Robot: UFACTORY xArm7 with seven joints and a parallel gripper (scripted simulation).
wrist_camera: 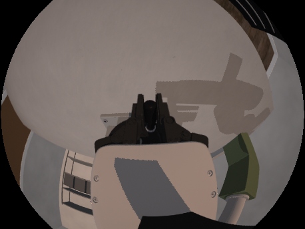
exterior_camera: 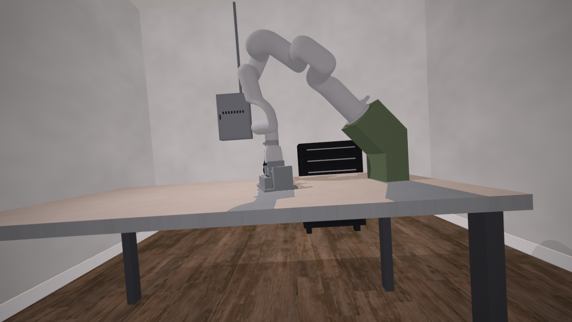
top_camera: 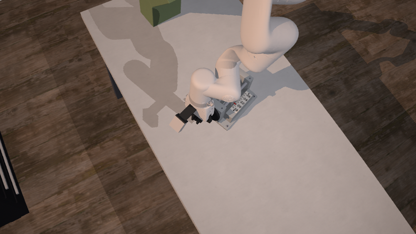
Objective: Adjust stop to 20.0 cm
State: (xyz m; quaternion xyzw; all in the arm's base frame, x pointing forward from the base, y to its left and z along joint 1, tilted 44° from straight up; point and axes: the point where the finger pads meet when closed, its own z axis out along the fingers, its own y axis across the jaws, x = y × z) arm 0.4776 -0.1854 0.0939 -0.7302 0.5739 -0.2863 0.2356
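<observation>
Now: the grey stop block 140 mm to the left of my hand and 40 mm above it. Round my hand: handwheel knob: 10 mm to the left; black handwheel: 20 mm to the left.
</observation>
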